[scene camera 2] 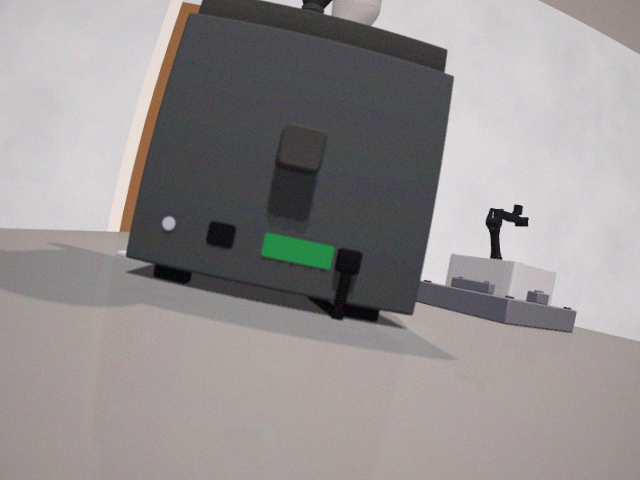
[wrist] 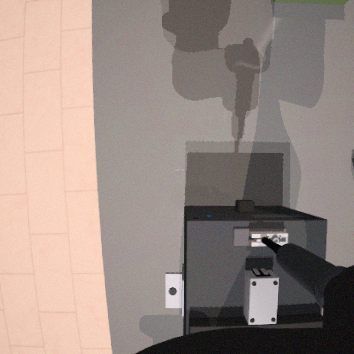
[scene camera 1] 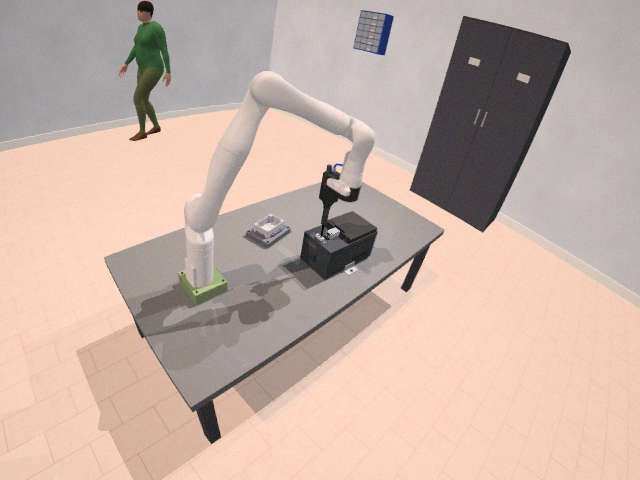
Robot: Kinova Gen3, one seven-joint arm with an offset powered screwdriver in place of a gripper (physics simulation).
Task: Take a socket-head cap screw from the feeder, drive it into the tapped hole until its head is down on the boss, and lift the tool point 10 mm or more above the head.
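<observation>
The black screw feeder (scene camera 1: 338,254) (scene camera 2: 361,129) (wrist: 215,255) stands on the table. A small silver pick-up block (wrist: 284,238) is set in its top near one end. My screwdriver (scene camera 1: 323,235) (wrist: 265,240) points down, its thin black tip over this block. It looks at or very close to the block; exact contact cannot be told. No screw can be made out at the tip. In scene camera 2 the tip is hidden behind the feeder. A light open-topped housing (scene camera 1: 269,230) (scene camera 2: 478,269) sits on a grey base plate (scene camera 1: 267,240) (scene camera 2: 465,301). Its tapped hole cannot be made out.
A white block (scene camera 1: 332,233) (wrist: 262,301) and a raised black lid (scene camera 1: 356,225) top the feeder. A small bracket (scene camera 1: 351,269) (wrist: 172,298) lies beside it. A black jointed shape (scene camera 2: 495,235) shows above the housing. A person (scene camera 1: 149,49) and a dark cabinet (scene camera 1: 483,134) are beyond the table.
</observation>
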